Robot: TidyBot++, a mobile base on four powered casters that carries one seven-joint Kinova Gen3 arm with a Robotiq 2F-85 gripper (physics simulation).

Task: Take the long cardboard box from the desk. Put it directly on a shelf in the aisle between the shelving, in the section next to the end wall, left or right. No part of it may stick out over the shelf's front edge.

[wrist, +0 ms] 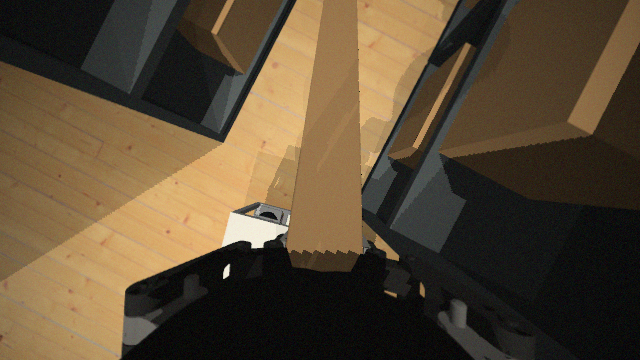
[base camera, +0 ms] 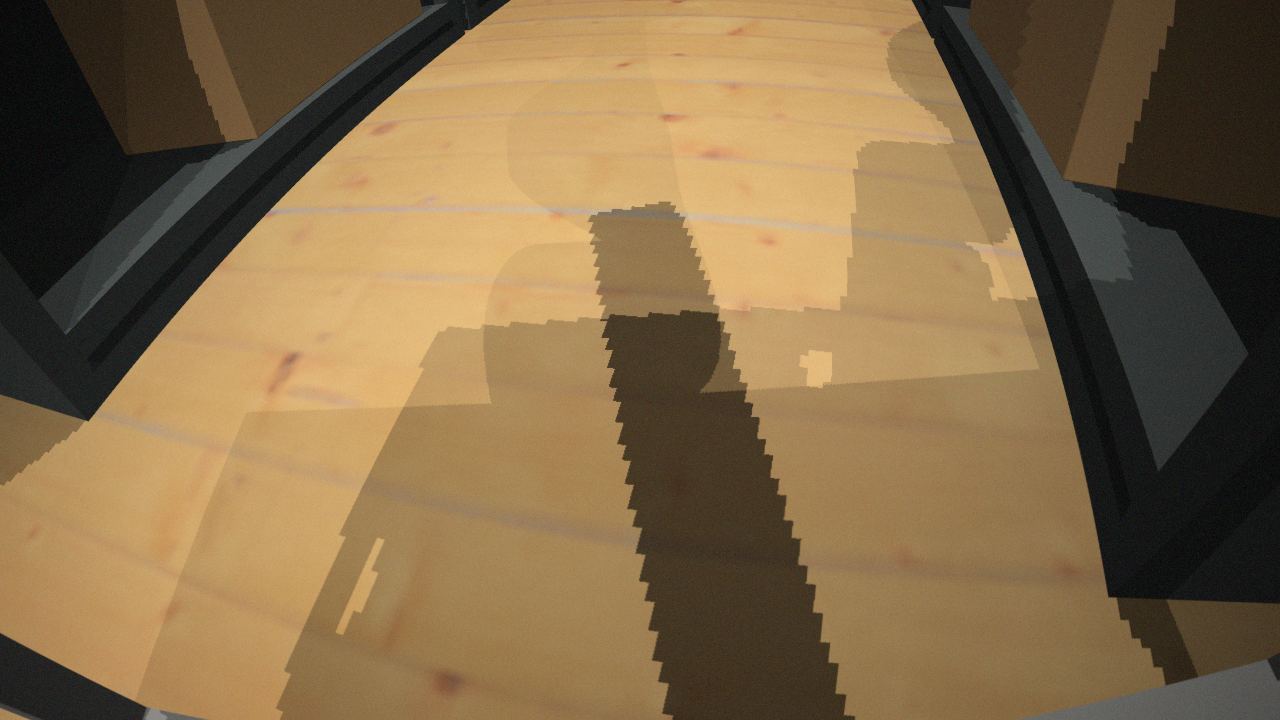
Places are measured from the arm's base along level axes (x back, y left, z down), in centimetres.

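Pixels of known places: gripper, fingertip midpoint: (wrist: 325,242).
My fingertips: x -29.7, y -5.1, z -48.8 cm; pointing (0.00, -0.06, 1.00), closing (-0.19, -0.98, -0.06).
Behind a point stands the place of what it marks.
The long cardboard box (wrist: 330,140) {y -3.3, x -38.3, z -49.1 cm} runs from the bottom middle of the wrist view up past its top edge, over the aisle floor. My gripper (wrist: 325,242) {y -5.1, x -29.7, z -48.8 cm} is shut on its near end; the far end is out of the frame. The box does not show in the base camera view, where a long dark shadow lies on the floor. The left shelving (base camera: 295,156) {y 46.0, x -80.4, z 36.6 cm} (wrist: 175,119) {y 54.5, x -42.6, z 3.7 cm} and the right shelving (base camera: 1038,241) {y -31.3, x -52.8, z 36.5 cm} (wrist: 425,172) {y -31.1, x -44.0, z -13.7 cm} stand on both sides of the aisle. The end wall does not show in either view.
Brown boxes stand on the left shelving, one (base camera: 313,62) {y 45.6, x -91.7, z 28.3 cm} (wrist: 245,30) {y 45.8, x -90.5, z 17.6 cm} near its front edge. Others stand on the right shelving, such as a large box (base camera: 1100,98) (wrist: 530,75). The right shelving's near corner is close to the held box in the wrist view. Part of my white base (wrist: 252,232) {y 15.5, x -9.9, z 1.4 cm} shows below.
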